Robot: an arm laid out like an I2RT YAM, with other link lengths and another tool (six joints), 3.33 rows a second.
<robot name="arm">
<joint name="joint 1" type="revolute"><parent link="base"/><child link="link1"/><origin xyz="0.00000 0.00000 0.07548" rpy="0.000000 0.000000 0.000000"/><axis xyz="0 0 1"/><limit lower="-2.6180" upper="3.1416"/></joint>
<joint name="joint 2" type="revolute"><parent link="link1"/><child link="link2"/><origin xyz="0.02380 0.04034 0.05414" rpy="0.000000 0.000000 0.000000"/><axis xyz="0 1 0"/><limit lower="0.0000" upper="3.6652"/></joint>
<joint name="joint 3" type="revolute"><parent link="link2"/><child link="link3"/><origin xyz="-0.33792 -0.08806 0.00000" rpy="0.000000 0.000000 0.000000"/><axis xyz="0 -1 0"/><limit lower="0.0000" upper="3.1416"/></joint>
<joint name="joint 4" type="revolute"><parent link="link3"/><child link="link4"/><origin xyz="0.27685 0.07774 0.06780" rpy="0.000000 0.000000 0.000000"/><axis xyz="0 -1 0"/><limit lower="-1.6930" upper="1.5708"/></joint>
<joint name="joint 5" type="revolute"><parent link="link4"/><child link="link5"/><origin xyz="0.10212 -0.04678 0.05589" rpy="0.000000 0.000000 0.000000"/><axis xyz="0 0 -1"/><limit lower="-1.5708" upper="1.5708"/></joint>
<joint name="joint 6" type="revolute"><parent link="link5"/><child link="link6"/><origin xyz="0.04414 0.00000 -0.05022" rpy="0.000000 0.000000 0.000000"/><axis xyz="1 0 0"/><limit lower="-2.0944" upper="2.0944"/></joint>
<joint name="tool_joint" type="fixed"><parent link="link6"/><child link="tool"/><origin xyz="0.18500 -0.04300 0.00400" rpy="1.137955 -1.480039 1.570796"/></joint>
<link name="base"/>
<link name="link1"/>
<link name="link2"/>
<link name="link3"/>
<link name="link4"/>
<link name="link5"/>
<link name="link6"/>
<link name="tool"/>
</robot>
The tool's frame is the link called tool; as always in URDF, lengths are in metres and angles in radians.
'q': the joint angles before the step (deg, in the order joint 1, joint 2, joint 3, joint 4, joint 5, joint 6). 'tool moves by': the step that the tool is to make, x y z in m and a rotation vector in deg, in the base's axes. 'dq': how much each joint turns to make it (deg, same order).
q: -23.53, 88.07, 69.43, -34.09, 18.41, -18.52
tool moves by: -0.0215, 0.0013, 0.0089, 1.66, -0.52, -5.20
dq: 0.00, -1.28, 1.82, -5.10, 1.68, 5.52
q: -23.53, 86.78, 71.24, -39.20, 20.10, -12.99
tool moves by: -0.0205, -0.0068, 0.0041, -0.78, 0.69, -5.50
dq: -0.02, -0.11, 0.85, -2.89, 3.91, 4.28
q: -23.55, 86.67, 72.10, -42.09, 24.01, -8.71
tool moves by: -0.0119, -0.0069, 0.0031, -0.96, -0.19, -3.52
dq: -0.35, -0.08, 0.05, -0.62, 2.41, 2.45
